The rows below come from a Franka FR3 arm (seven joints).
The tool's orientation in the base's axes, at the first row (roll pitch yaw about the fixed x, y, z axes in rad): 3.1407 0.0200 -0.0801
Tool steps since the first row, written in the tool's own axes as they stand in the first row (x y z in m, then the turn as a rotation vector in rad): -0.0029 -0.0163 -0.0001 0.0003 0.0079 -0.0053; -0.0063 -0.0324 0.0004 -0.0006 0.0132 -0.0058; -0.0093 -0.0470 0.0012 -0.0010 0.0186 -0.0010; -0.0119 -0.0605 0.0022 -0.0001 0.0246 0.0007; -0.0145 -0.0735 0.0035 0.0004 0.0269 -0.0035; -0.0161 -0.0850 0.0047 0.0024 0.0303 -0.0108; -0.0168 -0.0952 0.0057 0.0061 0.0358 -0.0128
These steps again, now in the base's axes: -0.0016 0.0165 0.0001 -0.0002 -0.0079 0.0053; -0.0037 0.0328 -0.0003 -0.0015 -0.0131 0.0058; -0.0055 0.0476 -0.0011 -0.0025 -0.0185 0.0010; -0.0071 0.0613 -0.0020 -0.0021 -0.0245 -0.0007; -0.0086 0.0744 -0.0033 -0.0017 -0.0268 0.0035; -0.0093 0.0860 -0.0045 0.0002 -0.0304 0.0108; -0.0092 0.0962 -0.0054 0.0035 -0.0362 0.0127
